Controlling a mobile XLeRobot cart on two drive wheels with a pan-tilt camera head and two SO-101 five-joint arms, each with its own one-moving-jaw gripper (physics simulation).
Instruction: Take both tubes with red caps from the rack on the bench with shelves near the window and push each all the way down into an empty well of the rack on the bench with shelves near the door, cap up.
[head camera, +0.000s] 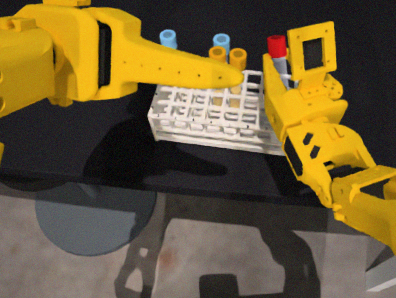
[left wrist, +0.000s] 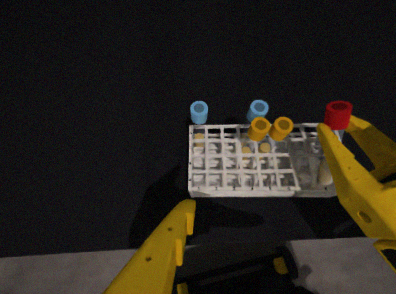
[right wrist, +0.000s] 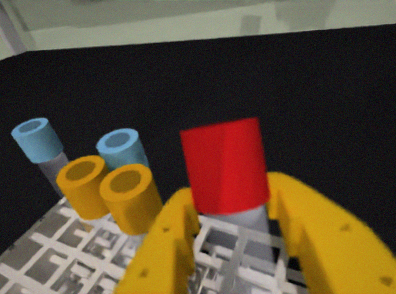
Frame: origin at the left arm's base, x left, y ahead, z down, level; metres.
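Seen in the pictures: left hand at its tool point: (head camera: 116, 32) (left wrist: 194, 212); right hand at its tool point: (head camera: 268, 57) (left wrist: 324, 127) (right wrist: 196, 203).
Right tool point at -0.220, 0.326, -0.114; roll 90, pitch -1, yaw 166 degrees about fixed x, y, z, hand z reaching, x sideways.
A point is followed by its place in that frame, as x, y, z.
A tube with a red cap (head camera: 276, 46) {-0.225, 0.323, -0.131} (left wrist: 338, 115) {-0.221, 0.327, -0.133} (right wrist: 225, 165) {-0.229, 0.323, -0.130} stands nearly upright, cap up, at the right end of a white rack (head camera: 154, 129) {-0.082, 0.310, -0.016} (left wrist: 240, 193) {-0.144, 0.296, -0.017}. My right gripper (head camera: 280, 65) {-0.220, 0.326, -0.114} (left wrist: 337, 125) {-0.220, 0.326, -0.114} (right wrist: 231, 202) {-0.220, 0.326, -0.114} is shut on this tube just below its cap. The tube's lower end shows low among the rack's shadowed right-hand wells; whether it sits inside one, I cannot tell. My left gripper is open: one notched jaw shows in the left wrist view, and in the head view it hangs above the rack's left part. A second red cap does not show.
Two blue-capped tubes (head camera: 168, 37) {-0.111, 0.377, -0.106} (head camera: 221, 42) {-0.172, 0.362, -0.106} and two orange-capped tubes (head camera: 217, 54) {-0.166, 0.342, -0.107} (head camera: 238, 57) {-0.188, 0.336, -0.106} stand in the rack, left of the red cap. The black bench top (head camera: 60, 135) {0.060, 0.331, 0.013} ends at a front edge. A round grey disc (head camera: 95, 220) {0.259, 0.469, 0.745} shows below that edge.
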